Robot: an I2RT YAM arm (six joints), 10 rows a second.
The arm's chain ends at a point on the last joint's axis. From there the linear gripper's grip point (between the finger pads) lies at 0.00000 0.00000 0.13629 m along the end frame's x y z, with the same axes.
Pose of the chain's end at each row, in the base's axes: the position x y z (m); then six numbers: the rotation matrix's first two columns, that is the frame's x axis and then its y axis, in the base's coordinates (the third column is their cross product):
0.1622 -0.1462 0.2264 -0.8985 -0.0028 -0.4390 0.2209 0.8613 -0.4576
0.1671 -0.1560 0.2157 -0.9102 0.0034 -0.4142 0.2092 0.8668 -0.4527
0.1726 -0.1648 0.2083 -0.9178 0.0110 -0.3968 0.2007 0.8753 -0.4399
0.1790 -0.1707 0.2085 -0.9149 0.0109 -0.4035 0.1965 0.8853 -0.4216
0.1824 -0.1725 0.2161 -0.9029 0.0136 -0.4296 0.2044 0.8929 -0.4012
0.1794 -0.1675 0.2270 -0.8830 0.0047 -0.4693 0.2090 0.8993 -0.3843
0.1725 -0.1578 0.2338 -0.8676 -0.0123 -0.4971 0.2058 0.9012 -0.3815
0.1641 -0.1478 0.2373 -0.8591 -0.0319 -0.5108 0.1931 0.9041 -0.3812
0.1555 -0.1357 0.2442 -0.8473 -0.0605 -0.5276 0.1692 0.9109 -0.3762
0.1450 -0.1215 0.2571 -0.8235 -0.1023 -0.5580 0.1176 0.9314 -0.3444
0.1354 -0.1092 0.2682 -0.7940 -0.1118 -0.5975 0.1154 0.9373 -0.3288
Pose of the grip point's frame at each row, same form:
0.2139 -0.2155 0.1210 -0.8985 -0.0028 -0.4390 0.2209 0.8613 -0.4576
0.2158 -0.2240 0.1081 -0.9102 0.0034 -0.4142 0.2092 0.8668 -0.4527
0.2193 -0.2307 0.0985 -0.9178 0.0110 -0.3968 0.2007 0.8753 -0.4399
0.2271 -0.2341 0.0978 -0.9149 0.0109 -0.4035 0.1965 0.8853 -0.4216
0.2339 -0.2338 0.1058 -0.9029 0.0136 -0.4296 0.2044 0.8929 -0.4012
0.2367 -0.2271 0.1186 -0.8830 0.0047 -0.4693 0.2090 0.8993 -0.3843
0.2342 -0.2169 0.1276 -0.8676 -0.0123 -0.4971 0.2058 0.9012 -0.3815
0.2287 -0.2059 0.1323 -0.8591 -0.0319 -0.5108 0.1931 0.9041 -0.3812
0.2241 -0.1913 0.1404 -0.8473 -0.0605 -0.5276 0.1692 0.9109 -0.3762
0.2206 -0.1691 0.1542 -0.8235 -0.1023 -0.5580 0.1176 0.9314 -0.3444
0.2167 -0.1542 0.1685 -0.7940 -0.1118 -0.5975 0.1154 0.9373 -0.3288

